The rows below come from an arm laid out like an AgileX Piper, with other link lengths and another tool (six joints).
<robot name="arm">
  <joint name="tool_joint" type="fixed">
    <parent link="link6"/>
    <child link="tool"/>
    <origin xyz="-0.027 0.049 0.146" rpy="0 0.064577 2.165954"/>
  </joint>
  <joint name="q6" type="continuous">
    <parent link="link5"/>
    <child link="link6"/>
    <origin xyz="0 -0.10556 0" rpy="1.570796 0 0"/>
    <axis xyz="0 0 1"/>
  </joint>
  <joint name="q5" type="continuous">
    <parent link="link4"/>
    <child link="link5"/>
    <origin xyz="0 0 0" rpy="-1.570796 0 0"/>
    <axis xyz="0 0 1"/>
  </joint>
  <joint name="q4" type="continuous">
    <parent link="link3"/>
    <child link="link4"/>
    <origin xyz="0.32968 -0.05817 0" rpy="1.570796 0 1.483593"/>
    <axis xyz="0 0 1"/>
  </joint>
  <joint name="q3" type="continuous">
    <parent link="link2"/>
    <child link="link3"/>
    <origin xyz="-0.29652 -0.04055 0" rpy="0 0 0"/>
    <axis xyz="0 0 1"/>
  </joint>
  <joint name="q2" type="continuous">
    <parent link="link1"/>
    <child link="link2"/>
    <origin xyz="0 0 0" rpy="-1.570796 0 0"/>
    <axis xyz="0 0 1"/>
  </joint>
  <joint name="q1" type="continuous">
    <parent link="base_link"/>
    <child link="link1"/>
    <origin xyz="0 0 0.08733" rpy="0 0 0"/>
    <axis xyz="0 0 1"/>
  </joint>
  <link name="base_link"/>
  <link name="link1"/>
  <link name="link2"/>
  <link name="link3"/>
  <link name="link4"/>
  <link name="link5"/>
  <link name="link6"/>
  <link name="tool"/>
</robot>
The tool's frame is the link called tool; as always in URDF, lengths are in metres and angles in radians. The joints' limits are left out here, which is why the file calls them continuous.
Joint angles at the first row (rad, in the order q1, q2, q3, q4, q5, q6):
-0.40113 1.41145 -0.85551 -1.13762 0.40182 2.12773
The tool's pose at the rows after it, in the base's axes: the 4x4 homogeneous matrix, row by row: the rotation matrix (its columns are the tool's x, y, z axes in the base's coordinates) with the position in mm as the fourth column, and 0 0 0 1 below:
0.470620 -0.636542 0.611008 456.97; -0.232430 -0.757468 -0.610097 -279.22; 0.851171 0.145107 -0.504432 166.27; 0 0 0 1
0.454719 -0.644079 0.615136 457.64; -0.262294 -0.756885 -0.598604 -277.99; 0.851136 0.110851 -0.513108 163.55; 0 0 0 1
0.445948 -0.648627 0.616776 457.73; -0.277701 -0.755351 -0.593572 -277.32; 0.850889 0.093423 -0.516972 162.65; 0 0 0 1
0.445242 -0.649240 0.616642 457.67; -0.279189 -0.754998 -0.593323 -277.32; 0.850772 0.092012 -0.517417 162.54; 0 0 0 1
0.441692 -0.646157 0.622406 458.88; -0.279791 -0.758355 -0.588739 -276.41; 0.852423 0.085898 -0.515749 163.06; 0 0 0 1
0.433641 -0.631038 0.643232 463.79; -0.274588 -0.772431 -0.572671 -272.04; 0.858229 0.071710 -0.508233 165.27; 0 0 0 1
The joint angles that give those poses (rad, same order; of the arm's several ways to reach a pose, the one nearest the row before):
-0.40115 1.41146 -0.85552 -1.12693 0.36275 2.12979
-0.40245 1.41371 -0.85552 -1.09290 0.35077 2.12980
-0.40245 1.41368 -0.85551 -1.07486 0.34653 2.12976
-0.40246 1.41368 -0.85551 -1.07319 0.34651 2.12974
-0.40335 1.41370 -0.85552 -1.07117 0.33811 2.12977
-0.40334 1.41371 -0.85551 -1.07122 0.31071 2.12982

